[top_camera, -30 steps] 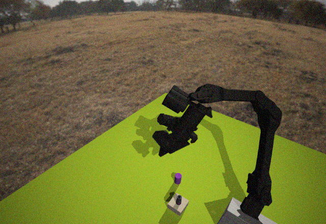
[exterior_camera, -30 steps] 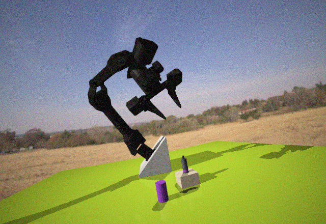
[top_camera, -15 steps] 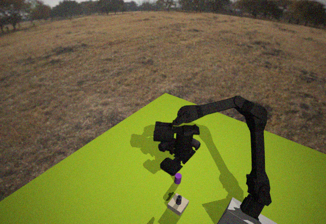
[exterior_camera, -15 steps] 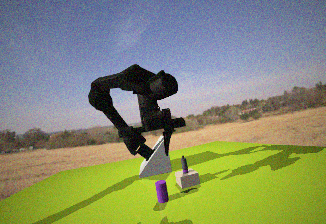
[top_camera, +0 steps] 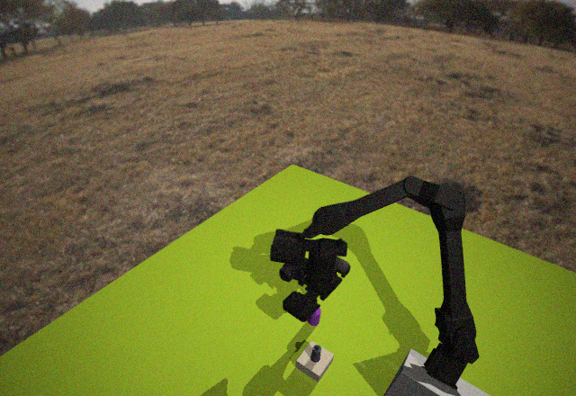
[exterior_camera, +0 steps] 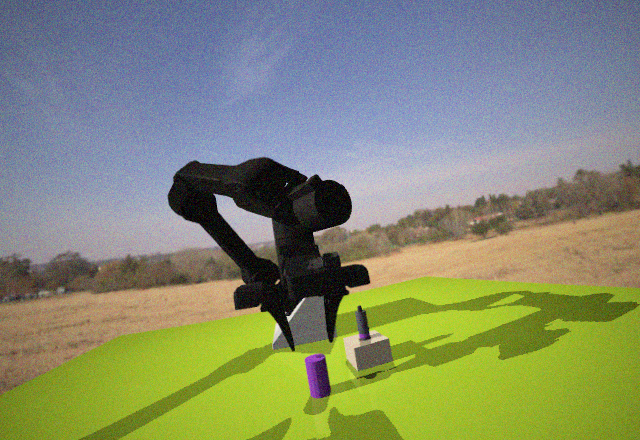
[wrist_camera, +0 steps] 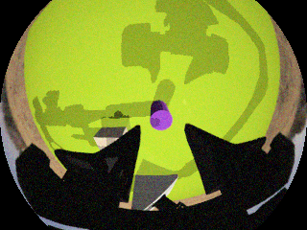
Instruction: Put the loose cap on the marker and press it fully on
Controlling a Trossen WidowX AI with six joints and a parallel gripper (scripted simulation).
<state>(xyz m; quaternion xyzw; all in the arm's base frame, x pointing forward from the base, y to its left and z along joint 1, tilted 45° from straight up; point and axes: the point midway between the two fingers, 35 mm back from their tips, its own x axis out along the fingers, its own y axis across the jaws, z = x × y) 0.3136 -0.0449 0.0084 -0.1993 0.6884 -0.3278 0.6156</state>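
Right now the purple marker cap is 4 cm below my gripper tip. The rest, counted from my gripper tip: beige holder block: 10 cm to the left, 6 cm behind, 5 cm below.
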